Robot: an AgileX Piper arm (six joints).
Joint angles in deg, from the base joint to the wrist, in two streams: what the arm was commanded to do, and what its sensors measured. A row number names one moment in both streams.
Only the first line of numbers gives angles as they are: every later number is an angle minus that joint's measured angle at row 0.
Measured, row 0:
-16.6 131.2 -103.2 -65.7 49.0 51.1
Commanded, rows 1 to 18:
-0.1 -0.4 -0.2 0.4 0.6 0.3
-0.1 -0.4 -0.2 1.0 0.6 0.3
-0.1 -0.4 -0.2 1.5 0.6 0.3
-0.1 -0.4 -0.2 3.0 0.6 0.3
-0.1 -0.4 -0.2 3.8 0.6 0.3
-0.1 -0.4 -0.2 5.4 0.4 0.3
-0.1 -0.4 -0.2 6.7 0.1 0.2
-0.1 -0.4 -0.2 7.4 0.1 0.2
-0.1 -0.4 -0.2 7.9 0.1 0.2
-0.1 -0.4 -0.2 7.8 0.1 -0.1
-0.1 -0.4 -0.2 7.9 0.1 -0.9
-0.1 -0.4 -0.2 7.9 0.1 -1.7
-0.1 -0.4 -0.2 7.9 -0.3 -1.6
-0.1 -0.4 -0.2 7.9 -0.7 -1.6
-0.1 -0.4 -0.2 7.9 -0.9 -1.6
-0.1 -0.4 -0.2 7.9 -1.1 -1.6
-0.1 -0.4 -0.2 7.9 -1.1 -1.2
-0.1 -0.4 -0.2 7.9 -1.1 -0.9
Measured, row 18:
0.0 0.0 0.0 7.7 -0.6 -1.3
